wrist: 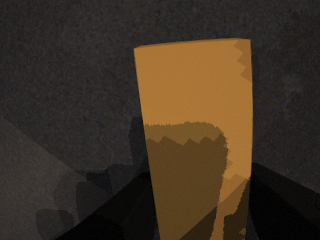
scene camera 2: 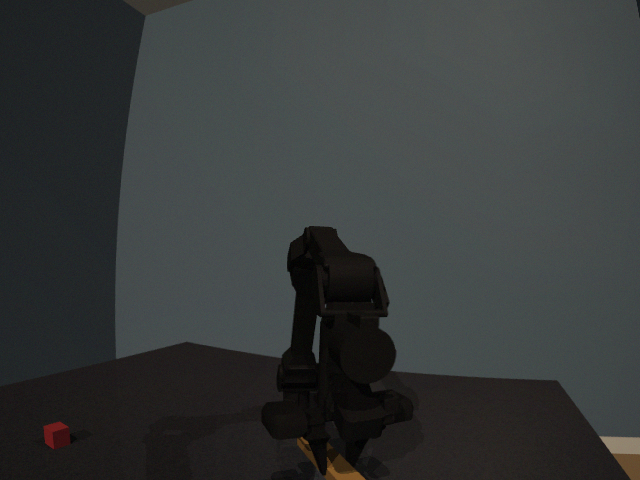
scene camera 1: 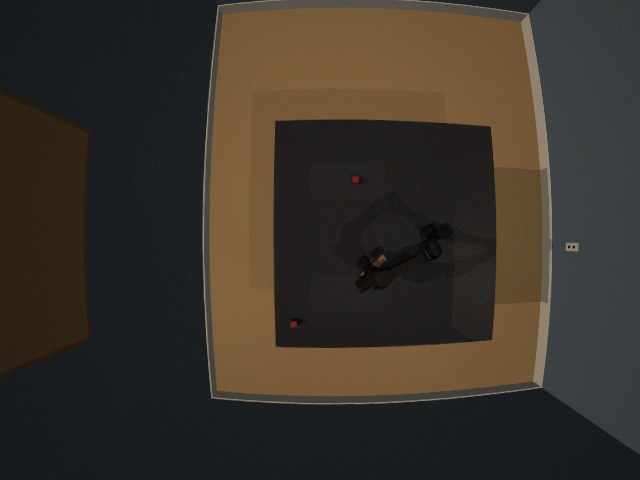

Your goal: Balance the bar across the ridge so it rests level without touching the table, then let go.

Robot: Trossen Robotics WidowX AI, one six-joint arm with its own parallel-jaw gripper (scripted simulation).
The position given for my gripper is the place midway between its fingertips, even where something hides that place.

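Visible in the wrist view: an orange bar (wrist: 196, 96), together with my gripper (wrist: 199, 178).
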